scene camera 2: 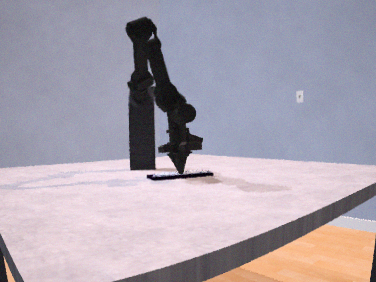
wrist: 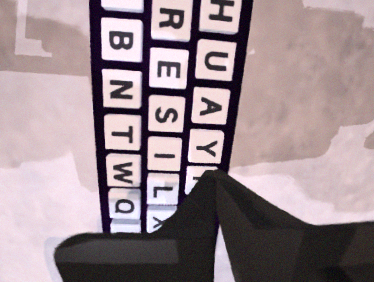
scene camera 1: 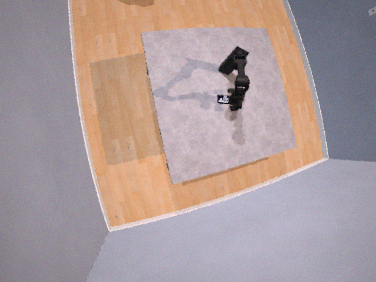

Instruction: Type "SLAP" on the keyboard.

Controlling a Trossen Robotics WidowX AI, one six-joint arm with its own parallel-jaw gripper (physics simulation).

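Frame: origin at the arm's base, x ahead, y left, z up, level; metres.
Seen in the pictures: gripper, fingertip midpoint: (scene camera 2: 181,173) (wrist: 212,177) (scene camera 1: 228,102); arm's base, link origin: (scene camera 2: 140,95) (scene camera 1: 239,54).
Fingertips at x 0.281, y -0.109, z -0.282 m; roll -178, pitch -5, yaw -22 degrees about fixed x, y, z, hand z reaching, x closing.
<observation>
Pixels of each thing's top centre, then the offset from my fingertips to it. Level surfaces: height alone.
- keyboard, top centre: (wrist: 164,165) (scene camera 2: 180,172) (scene camera 1: 229,99) dx -0.019, dy +0.019, dz +0.002 m
- S key, top centre: (wrist: 166,114) dx -0.007, dy +0.041, dz +0.002 m
- L key, top centre: (wrist: 162,191) dx -0.027, dy +0.006, dz +0.002 m
- P key, top centre: (wrist: 201,181) dx -0.006, dy +0.000, dz +0.000 m
- X key, top centre: (wrist: 161,222) dx -0.037, dy -0.012, dz +0.002 m
- grey-white table, surface height: dz -0.014 m
- Y key, top centre: (wrist: 206,148) dx +0.003, dy +0.018, dz +0.002 m
- I key, top centre: (wrist: 164,155) dx -0.017, dy +0.023, dz +0.002 m
The keyboard (scene camera 1: 223,99) (scene camera 2: 156,177) (wrist: 145,105) is a narrow black board with white letter keys, flat on the table. In the wrist view, the S key (wrist: 166,114), the L key (wrist: 163,190) and the A key (wrist: 211,106) show clearly. The P key (wrist: 193,181) is largely hidden behind the fingers. My gripper (scene camera 2: 181,172) (wrist: 212,177) is shut and empty, pointing down. Its tips are over the P key, at or very near the key tops; exact contact cannot be told. The fingers also hide part of the X key (wrist: 159,222).
The keyboard lies on a grey-white table (scene camera 1: 200,145) (scene camera 2: 100,215). The arm's dark base column (scene camera 2: 142,135) stands on the table behind the keyboard. In the wrist view, the Y key (wrist: 206,146) and I key (wrist: 164,155) lie near the fingers. Arm shadows cross the table top.
</observation>
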